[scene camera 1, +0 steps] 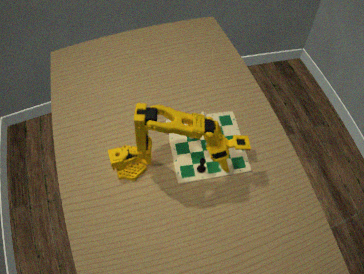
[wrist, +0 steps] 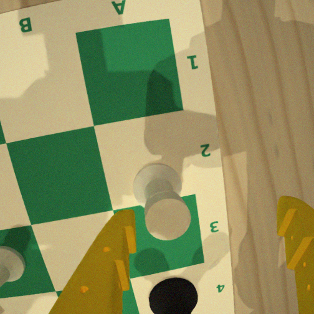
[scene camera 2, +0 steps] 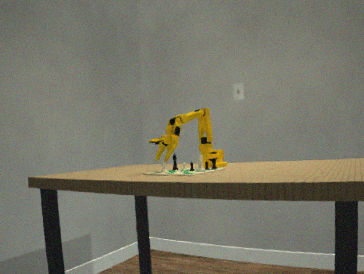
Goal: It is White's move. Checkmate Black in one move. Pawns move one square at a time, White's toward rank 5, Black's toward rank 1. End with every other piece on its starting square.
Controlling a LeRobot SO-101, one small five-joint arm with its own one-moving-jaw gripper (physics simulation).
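Frame: origin at the arm's base, x right, y ahead, z up, level; metres.
Where they show: hand, tool point: (scene camera 1: pixel 224 156) (scene camera 2: pixel 165 160); arm's base, link origin: (scene camera 1: pixel 135 162).
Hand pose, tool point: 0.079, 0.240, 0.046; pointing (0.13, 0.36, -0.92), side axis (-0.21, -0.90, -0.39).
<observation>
Each offset is from my tool point to the centre of the thing, as dx, dy, dz.
A white pawn {+0.009, -0.005, -0.024} (wrist: pixel 167 217) (scene camera 2: pixel 164 169) stands upright on A2 in the wrist view, its base near the A3 border. My gripper (wrist: pixel 206 206) (scene camera 2: pixel 162 160) is open, with nothing between its jaws. Its jaw tips are above the board, one on each side of the pawn in the picture; the left jaw is closer to it. In scene camera 1 the jaws overlap over the A file. A black king {-0.001, -0.067, -0.009} (wrist: pixel 173 296) (scene camera 1: pixel 201 166) (scene camera 2: pixel 175 162) stands on A4. Another white piece (wrist: pixel 9 264) stands on C3, partly cut off. The green and cream board {-0.072, -0.021, -0.043} (wrist: pixel 55 172) (scene camera 1: pixel 180 160) lies flat.
In scene camera 2, a small white piece {-0.071, -0.020, -0.024} (scene camera 2: pixel 184 166), a black pawn {-0.106, -0.014, -0.024} (scene camera 2: pixel 191 166), a tall white piece {-0.146, -0.012, -0.009} (scene camera 2: pixel 200 162) and a black rook {-0.160, -0.087, -0.024} (scene camera 2: pixel 213 163) stand on the board's other parts. The arm hides much of the board in scene camera 1. Wooden table (wrist: pixel 270 100) borders file A.
</observation>
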